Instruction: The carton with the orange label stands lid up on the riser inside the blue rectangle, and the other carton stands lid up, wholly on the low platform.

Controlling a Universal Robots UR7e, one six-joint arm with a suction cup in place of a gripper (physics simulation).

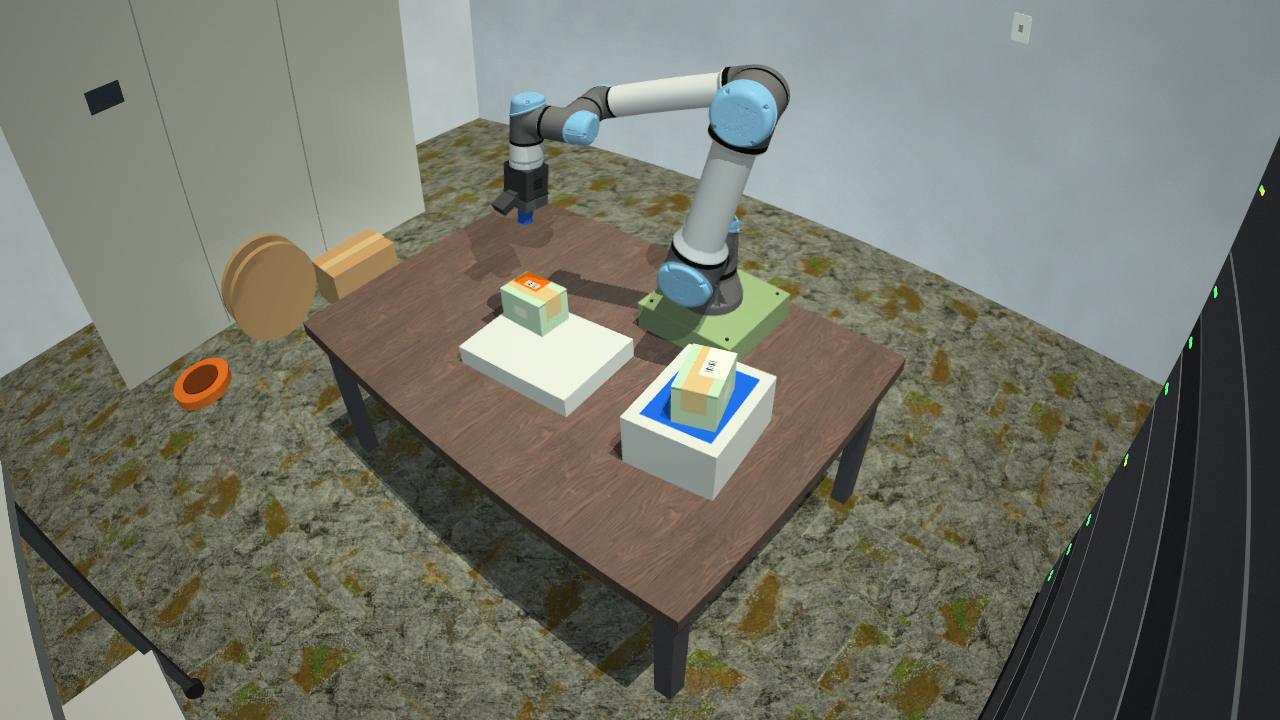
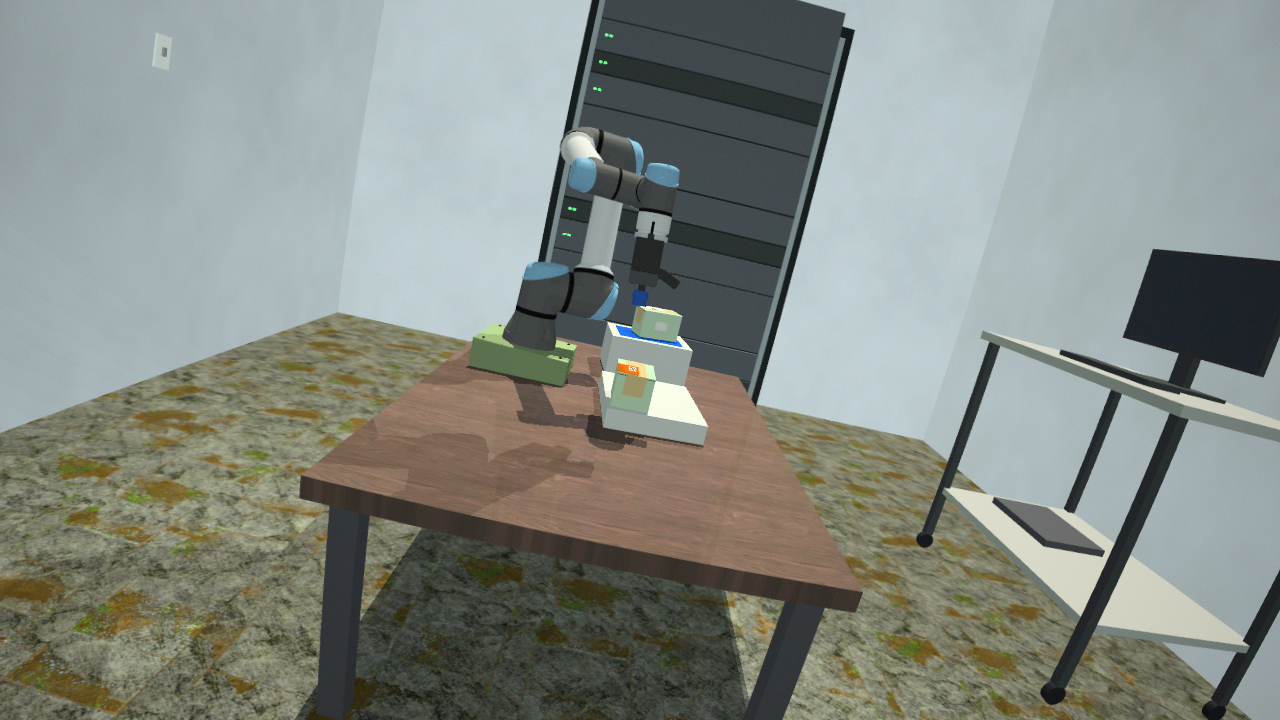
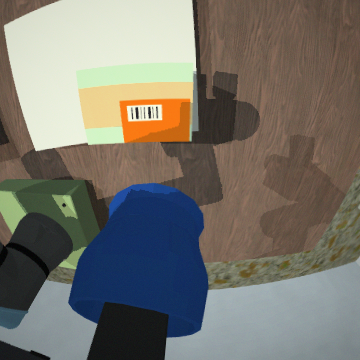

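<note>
The carton with the orange label (image 1: pixel 534 306) (image 2: pixel 633 392) (image 3: pixel 100 107) stands lid up at a corner of the low white platform (image 1: pixel 537 360) (image 2: pixel 657 431) (image 3: pixel 40 60), near its edges. The other carton (image 1: pixel 699 395) (image 2: pixel 659 325), with a white label on top, stands lid up on the riser (image 1: pixel 666 454) (image 2: pixel 666 360), inside the blue rectangle (image 1: pixel 712 435). My gripper (image 1: pixel 525 221) (image 2: pixel 639 302) (image 3: pixel 156 189), a blue suction cup, points down above the table beyond the orange-labelled carton. It is open, apart from both cartons and holds nothing.
The arm's green base block (image 1: pixel 760 315) (image 2: pixel 519 358) (image 3: pixel 75 200) stands on the wooden table (image 1: pixel 429 420) (image 2: pixel 572 528) beside the platform and riser. A cardboard box (image 1: pixel 356 264) and a round brown object (image 1: pixel 268 288) are beyond the table. A cart (image 2: pixel 1096 380) stands to one side.
</note>
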